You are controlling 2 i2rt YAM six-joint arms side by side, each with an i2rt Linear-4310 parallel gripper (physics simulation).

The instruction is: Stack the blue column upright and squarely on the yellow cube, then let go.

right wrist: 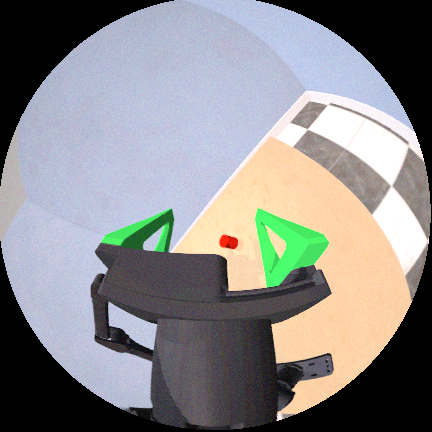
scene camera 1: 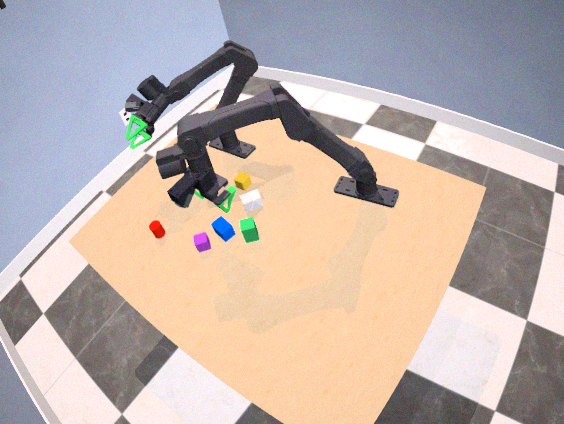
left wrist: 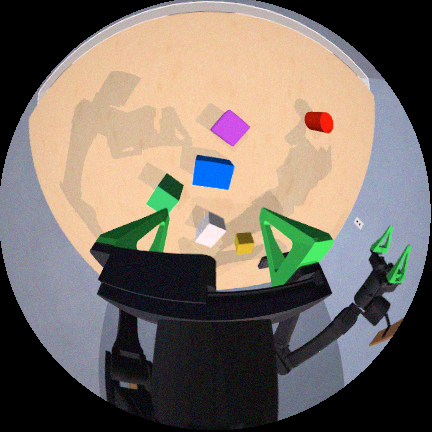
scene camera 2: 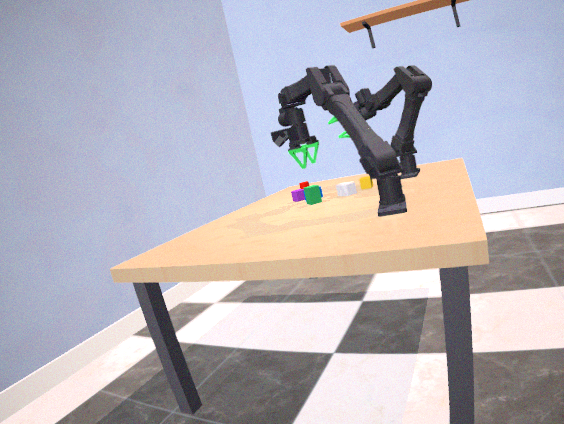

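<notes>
The blue column (scene camera 1: 223, 229) (left wrist: 213, 173) lies on its side on the table, between the purple and green blocks; in scene camera 2 a sliver of it (scene camera 2: 321, 192) shows behind the green block. The yellow cube (scene camera 1: 243, 181) (scene camera 2: 366, 182) (left wrist: 244, 243) stands on the table beyond the white block, with nothing on top. My left gripper (scene camera 1: 215, 200) (scene camera 2: 308, 165) (left wrist: 213, 212) is open and empty, pointing down, above the table near the blue column. My right gripper (scene camera 1: 141, 139) (left wrist: 399, 234) (right wrist: 214, 213) is open and empty, raised high at the far left in scene camera 1.
A white block (scene camera 1: 251, 201) (scene camera 2: 346, 188) (left wrist: 210, 230) lies between the blue column and the yellow cube. A green block (scene camera 1: 249, 230) (scene camera 2: 313, 194) (left wrist: 165, 194) and a purple cube (scene camera 1: 202, 242) (left wrist: 230, 128) flank the column. A red cylinder (scene camera 1: 157, 229) (left wrist: 319, 122) (right wrist: 228, 242) lies farther off.
</notes>
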